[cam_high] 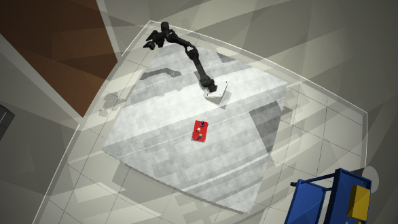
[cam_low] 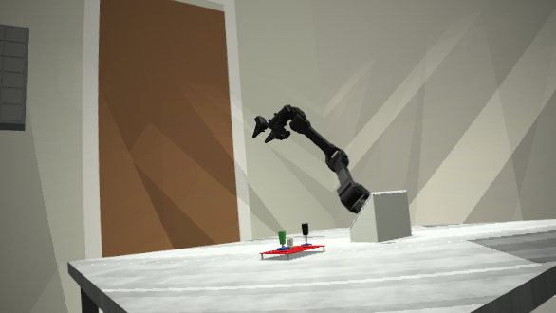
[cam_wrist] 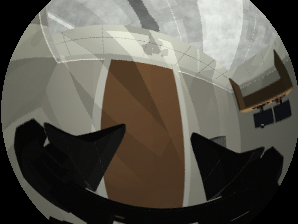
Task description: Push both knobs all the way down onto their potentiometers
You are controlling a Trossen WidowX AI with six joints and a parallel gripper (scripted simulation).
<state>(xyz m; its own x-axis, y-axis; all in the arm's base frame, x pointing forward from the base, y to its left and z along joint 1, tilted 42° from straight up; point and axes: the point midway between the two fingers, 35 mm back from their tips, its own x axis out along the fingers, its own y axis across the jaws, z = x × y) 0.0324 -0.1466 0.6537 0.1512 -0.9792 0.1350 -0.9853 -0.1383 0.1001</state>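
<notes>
My gripper tip is now 33 cm short of the black knob, 55 cm to the right of it and 38 cm above it. Also, from my gripper tip: green knob 43 cm ahead, 56 cm to the left, 40 cm below.
</notes>
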